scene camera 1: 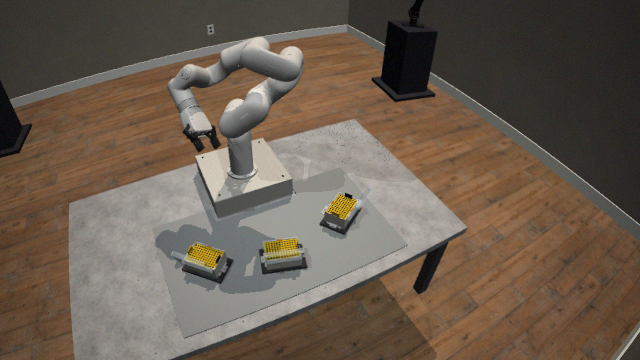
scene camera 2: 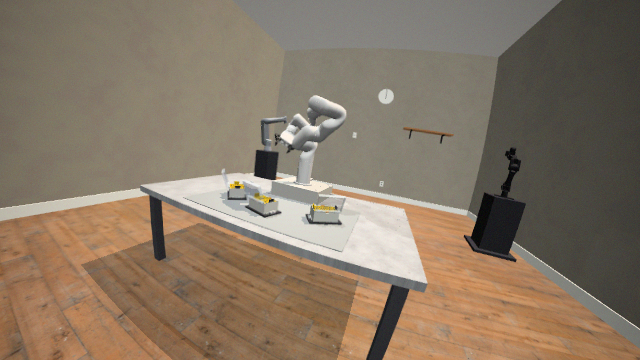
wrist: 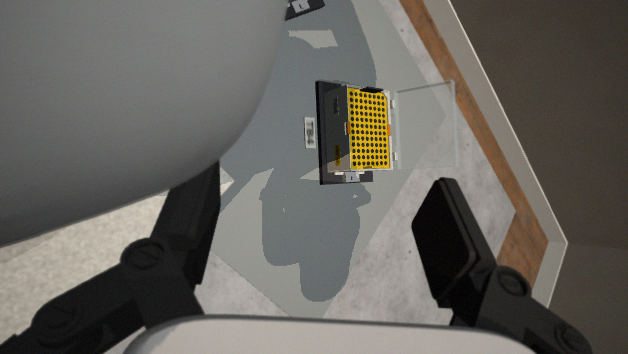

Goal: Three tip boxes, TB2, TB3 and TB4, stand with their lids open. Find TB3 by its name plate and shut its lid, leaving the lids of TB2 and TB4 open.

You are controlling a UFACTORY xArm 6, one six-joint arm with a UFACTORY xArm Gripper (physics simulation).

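Frame: origin at the arm's base, x right, y back, z down, level; millimetres.
Seen in the pictures: gripper, fingertip midpoint: (scene camera 1: 209, 148) (scene camera 2: 282, 148) (wrist: 325, 190); arm's base, link origin: (scene camera 1: 242, 170) (scene camera 2: 302, 183).
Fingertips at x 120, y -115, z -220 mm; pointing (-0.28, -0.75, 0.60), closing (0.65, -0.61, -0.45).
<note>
Offsets run from my fingertips to a thing's top centre. "spot": to the spot under its first point. Level surfaces: height alone.
Three tip boxes with yellow racks stand on the mat with their clear lids open: the left box @[dx +103, dy -255, dz +227 mm] (scene camera 1: 205, 256) (scene camera 2: 236, 192) (wrist: 369, 130), the middle box (scene camera 1: 282, 252) (scene camera 2: 263, 205) and the right box @[dx -425, dy -179, dz +235 mm] (scene camera 1: 341, 210) (scene camera 2: 325, 215). In the wrist view the left box's lid @[spot: dx +145, dy -315, dz +199 mm] (wrist: 426, 125) leans out to the right, and a white name plate @[spot: dx +63, dy -202, dz +299 mm] (wrist: 310, 132) lies on its other side. The lettering is too blurred to read, so I cannot tell which box is TB3. My gripper (scene camera 1: 208, 146) (scene camera 2: 283, 146) (wrist: 325, 190) is open and empty, high above the table and apart from all boxes.
The robot's pale base block (scene camera 1: 252, 197) (scene camera 2: 300, 191) stands behind the boxes. The grey mat @[dz +301 mm] (scene camera 1: 200, 315) lies on the stone-like table @[dz +304 mm] (scene camera 1: 110, 260) (scene camera 2: 380, 245). The corner of another dark box stand (wrist: 316, 7) shows at the wrist view's top edge.
</note>
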